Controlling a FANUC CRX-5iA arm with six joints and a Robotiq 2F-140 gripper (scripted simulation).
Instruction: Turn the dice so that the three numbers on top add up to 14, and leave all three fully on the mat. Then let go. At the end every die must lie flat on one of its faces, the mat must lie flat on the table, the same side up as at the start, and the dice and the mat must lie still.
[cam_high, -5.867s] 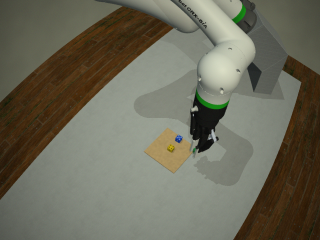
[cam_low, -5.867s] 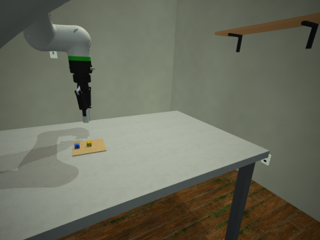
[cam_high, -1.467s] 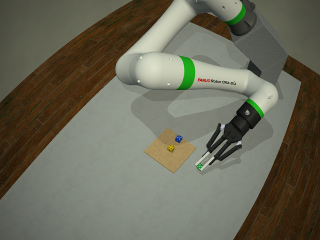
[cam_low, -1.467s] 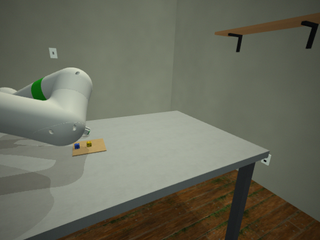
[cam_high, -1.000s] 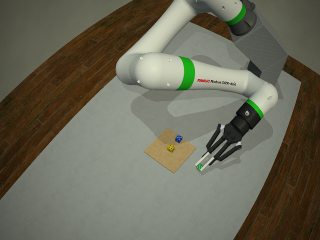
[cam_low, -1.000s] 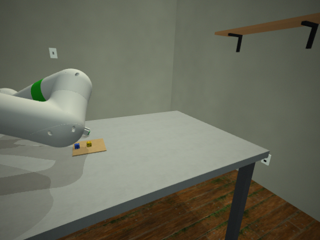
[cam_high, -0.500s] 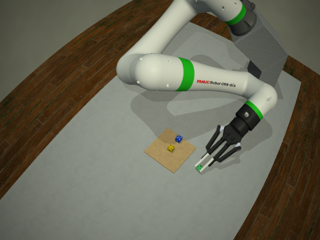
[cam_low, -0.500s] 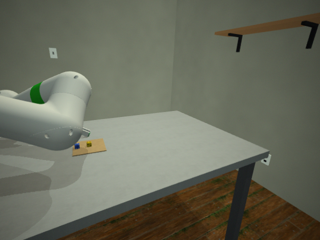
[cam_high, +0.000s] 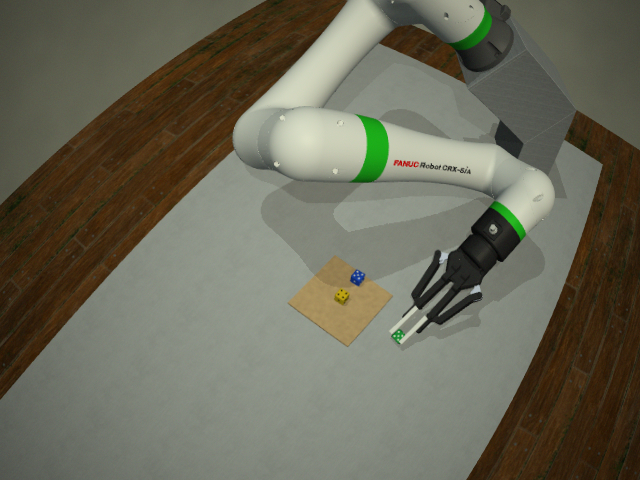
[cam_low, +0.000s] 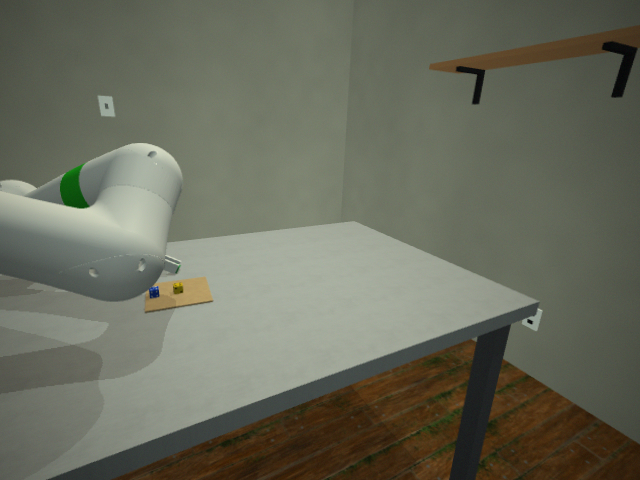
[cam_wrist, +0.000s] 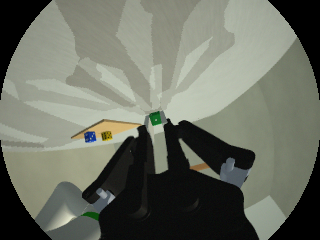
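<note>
Now: the green die 2 cm below my hand, 2 cm ahead of it and 1 cm to the right of it. From my hand the other things lie so: yellow die: 14 cm to the right, 3 cm behind, 2 cm below; then tan mat: 14 cm to the right, 3 cm below, 3 cm behind; then blue die: 12 cm to the right, 7 cm behind, 2 cm below.
</note>
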